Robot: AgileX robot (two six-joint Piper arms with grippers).
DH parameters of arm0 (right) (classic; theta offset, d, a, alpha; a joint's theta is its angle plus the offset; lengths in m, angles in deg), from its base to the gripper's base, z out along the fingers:
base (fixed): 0 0 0 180
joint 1: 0 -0.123 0 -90
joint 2: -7.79 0 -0.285 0
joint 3: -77.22 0 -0.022 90
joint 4: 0 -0.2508 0 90
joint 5: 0 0 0.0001 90
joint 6: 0 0.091 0 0
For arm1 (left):
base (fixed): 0 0 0 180
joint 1: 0 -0.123 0 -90
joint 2: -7.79 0 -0.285 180
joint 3: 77.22 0 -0.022 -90
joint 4: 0 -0.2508 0 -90
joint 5: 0 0 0.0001 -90
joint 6: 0 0.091 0 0
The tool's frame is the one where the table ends.
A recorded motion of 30 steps. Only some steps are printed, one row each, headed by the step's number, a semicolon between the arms.
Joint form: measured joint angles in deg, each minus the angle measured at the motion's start. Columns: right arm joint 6, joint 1, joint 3, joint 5, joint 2, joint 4; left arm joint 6, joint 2, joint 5, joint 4, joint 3, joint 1.
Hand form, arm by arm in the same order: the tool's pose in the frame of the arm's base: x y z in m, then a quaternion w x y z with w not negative. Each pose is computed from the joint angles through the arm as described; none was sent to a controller.
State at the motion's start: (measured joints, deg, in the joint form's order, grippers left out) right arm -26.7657 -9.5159 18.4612 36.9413 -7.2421 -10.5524; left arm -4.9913 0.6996 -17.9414 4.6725 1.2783 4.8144
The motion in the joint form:
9: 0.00 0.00 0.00 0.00 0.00 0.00; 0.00 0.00 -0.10 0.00 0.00 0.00
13: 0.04 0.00 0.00 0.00 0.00 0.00; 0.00 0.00 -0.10 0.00 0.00 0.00
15: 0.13 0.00 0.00 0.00 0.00 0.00; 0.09 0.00 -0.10 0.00 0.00 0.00
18: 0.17 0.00 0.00 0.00 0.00 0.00; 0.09 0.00 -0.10 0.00 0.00 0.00
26: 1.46 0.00 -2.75 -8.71 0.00 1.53; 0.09 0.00 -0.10 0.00 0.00 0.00
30: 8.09 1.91 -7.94 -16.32 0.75 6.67; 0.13 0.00 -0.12 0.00 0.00 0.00
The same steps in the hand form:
9: 0.0420 0.0172 0.2566 0.57261 -0.22748 0.78764 0.00139; 0.0536 -0.0068 0.1780 0.61253 -0.02387 0.78533 -0.08655
13: 0.0420 0.0172 0.2566 0.57261 -0.22720 0.78772 0.00159; 0.0536 -0.0068 0.1780 0.61253 -0.02387 0.78533 -0.08655
15: 0.0420 0.0172 0.2566 0.57260 -0.22658 0.78790 0.00204; 0.0536 -0.0068 0.1780 0.61260 -0.02326 0.78535 -0.08607
18: 0.0420 0.0172 0.2566 0.57260 -0.22631 0.78798 0.00224; 0.0536 -0.0068 0.1780 0.61260 -0.02326 0.78535 -0.08607
26: 0.0496 0.0152 0.2539 0.61254 -0.20558 0.76314 -0.01249; 0.0536 -0.0068 0.1780 0.61260 -0.02326 0.78535 -0.08607
30: 0.0564 0.0097 0.2360 0.63153 -0.15950 0.75810 -0.03178; 0.0536 -0.0068 0.1779 0.61249 -0.02298 0.78546 -0.08585

